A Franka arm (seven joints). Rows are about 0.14 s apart.
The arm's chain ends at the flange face. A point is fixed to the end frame.
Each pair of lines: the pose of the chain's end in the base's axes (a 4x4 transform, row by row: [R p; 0 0 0 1], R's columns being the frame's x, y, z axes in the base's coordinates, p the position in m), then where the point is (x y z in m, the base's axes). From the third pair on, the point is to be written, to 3 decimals.
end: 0.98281 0.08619 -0.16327 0.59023; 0.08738 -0.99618 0.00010 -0.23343; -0.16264 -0.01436 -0.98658 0.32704; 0 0 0 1
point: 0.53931 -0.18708 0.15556
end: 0.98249 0.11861 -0.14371 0.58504; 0.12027 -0.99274 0.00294 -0.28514; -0.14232 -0.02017 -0.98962 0.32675; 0 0 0 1
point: 0.53604 -0.23904 0.15464
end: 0.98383 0.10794 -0.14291 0.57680; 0.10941 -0.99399 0.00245 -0.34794; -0.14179 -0.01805 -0.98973 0.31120; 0 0 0 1
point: 0.528 -0.302 0.139
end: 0.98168 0.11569 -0.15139 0.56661; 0.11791 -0.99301 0.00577 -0.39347; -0.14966 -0.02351 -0.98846 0.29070; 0 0 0 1
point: 0.516 -0.347 0.119
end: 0.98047 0.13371 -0.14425 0.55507; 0.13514 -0.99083 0.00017 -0.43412; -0.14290 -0.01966 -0.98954 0.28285; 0 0 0 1
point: 0.505 -0.389 0.111
